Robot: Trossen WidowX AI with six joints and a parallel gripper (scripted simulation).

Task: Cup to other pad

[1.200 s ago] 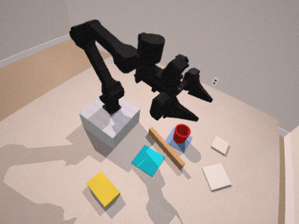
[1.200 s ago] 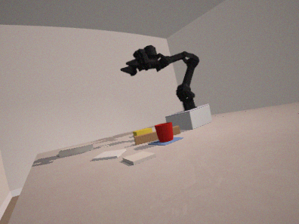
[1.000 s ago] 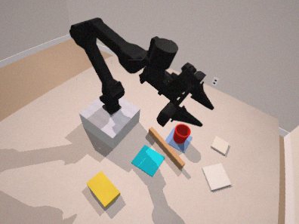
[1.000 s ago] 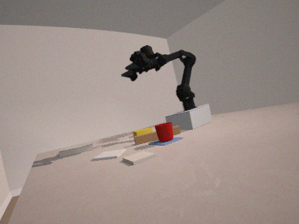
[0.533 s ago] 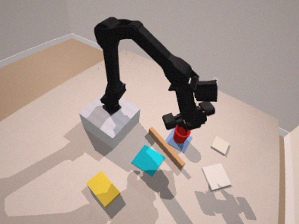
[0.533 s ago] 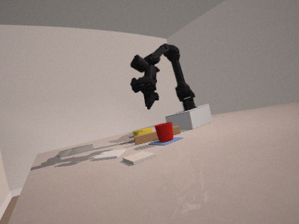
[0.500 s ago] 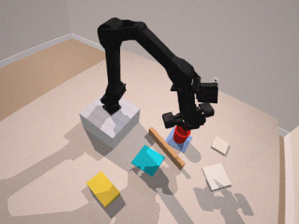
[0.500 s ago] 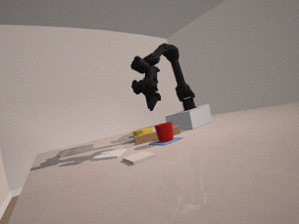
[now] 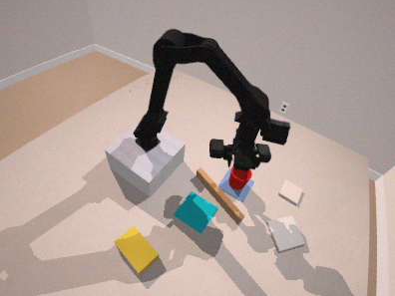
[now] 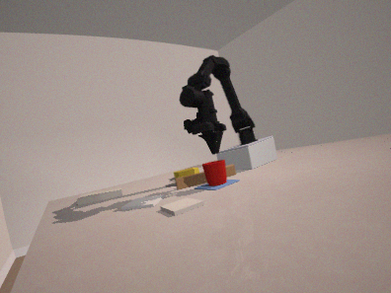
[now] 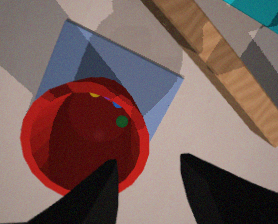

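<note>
Now: the red cup 6 cm below my gripper tip, 3 cm ahead of it and 2 cm to the left of it. From my gripper tip the other things lie so: brown wooden bar: 9 cm below, 7 cm to the right, 1 cm ahead; cyan pad: 17 cm to the right, 11 cm below, 1 cm behind.
</note>
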